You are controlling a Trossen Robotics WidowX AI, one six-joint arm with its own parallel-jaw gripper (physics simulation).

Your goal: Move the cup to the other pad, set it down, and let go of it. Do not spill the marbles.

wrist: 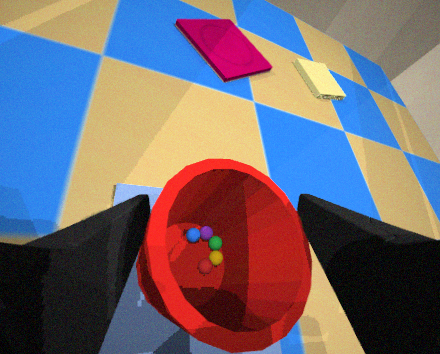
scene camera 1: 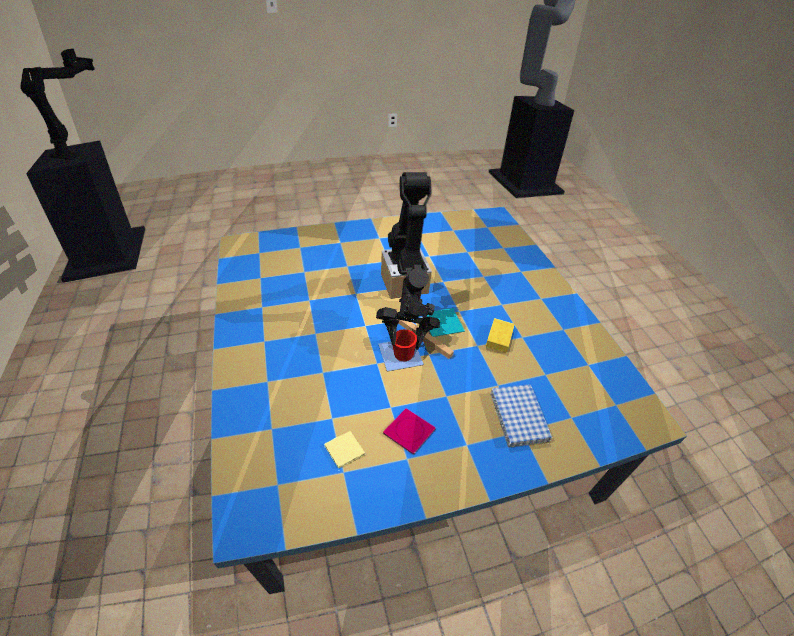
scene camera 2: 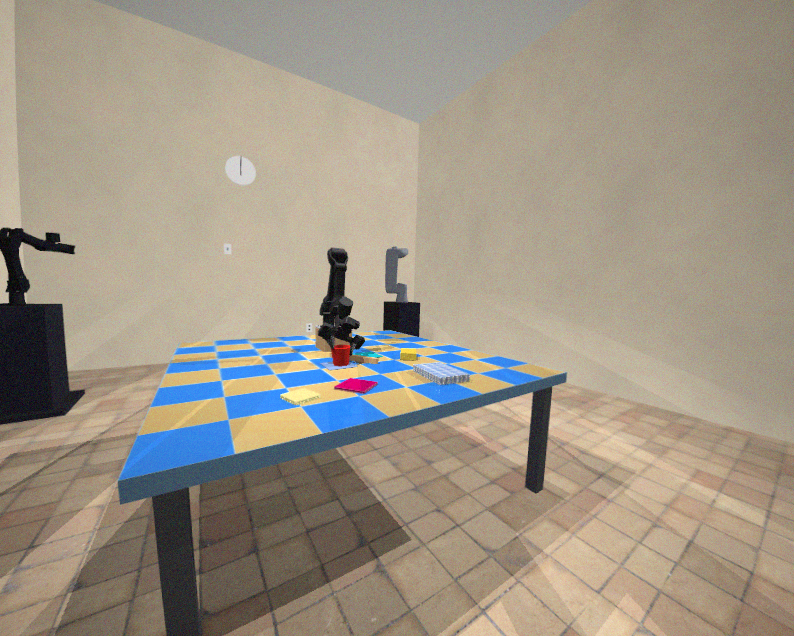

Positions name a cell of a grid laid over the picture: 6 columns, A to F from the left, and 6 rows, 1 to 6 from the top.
Labels:
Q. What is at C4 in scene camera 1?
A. My gripper.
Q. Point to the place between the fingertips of my gripper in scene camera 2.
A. C4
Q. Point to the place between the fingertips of my gripper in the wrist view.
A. D4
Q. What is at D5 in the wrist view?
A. A red cup.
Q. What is my gripper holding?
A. A red cup.

